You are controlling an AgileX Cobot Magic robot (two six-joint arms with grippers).
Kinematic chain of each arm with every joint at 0, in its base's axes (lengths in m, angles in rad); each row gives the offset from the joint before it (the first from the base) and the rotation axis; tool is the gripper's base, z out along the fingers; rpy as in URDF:
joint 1: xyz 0 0 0.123 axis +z
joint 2: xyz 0 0 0 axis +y
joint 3: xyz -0.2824 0 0.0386 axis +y
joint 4: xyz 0.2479 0 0.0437 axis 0.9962 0 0.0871
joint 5: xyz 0 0 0 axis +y
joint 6: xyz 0.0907 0 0.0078 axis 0.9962 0 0.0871
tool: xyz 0 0 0 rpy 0 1.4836 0
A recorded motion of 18 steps. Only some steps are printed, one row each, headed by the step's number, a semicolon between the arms.
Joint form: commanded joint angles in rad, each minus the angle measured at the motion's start. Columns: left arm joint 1, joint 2, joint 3, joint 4, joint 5, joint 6; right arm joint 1, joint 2, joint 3, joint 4, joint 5, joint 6.
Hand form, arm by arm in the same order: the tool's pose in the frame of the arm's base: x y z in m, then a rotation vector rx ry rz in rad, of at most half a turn. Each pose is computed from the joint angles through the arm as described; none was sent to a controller.
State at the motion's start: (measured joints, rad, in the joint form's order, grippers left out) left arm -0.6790 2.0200 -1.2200 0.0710 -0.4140 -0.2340; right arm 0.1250 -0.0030 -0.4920 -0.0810 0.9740 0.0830
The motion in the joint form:
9: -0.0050 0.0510 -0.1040 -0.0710 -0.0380 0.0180; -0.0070 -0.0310 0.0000 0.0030 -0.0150 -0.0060
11: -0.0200 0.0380 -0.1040 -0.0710 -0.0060 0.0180; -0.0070 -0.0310 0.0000 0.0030 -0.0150 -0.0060
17: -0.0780 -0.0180 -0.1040 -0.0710 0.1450 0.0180; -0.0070 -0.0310 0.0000 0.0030 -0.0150 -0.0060
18: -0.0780 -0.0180 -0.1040 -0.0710 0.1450 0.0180; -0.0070 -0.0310 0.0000 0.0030 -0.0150 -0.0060
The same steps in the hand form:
9: 0.3642 -0.2970 0.1970 0.4232 1.7753 -0.6439; -0.0049 -0.0064 0.2834 -0.0392 1.9142 0.0401
11: 0.3585 -0.3013 0.2003 0.4414 1.7922 -0.6486; -0.0049 -0.0064 0.2834 -0.0392 1.9142 0.0401
17: 0.3343 -0.3158 0.2130 0.5204 1.8768 -0.6563; -0.0049 -0.0064 0.2834 -0.0392 1.9142 0.0401
18: 0.3343 -0.3158 0.2130 0.5204 1.8768 -0.6563; -0.0049 -0.0064 0.2834 -0.0392 1.9142 0.0401

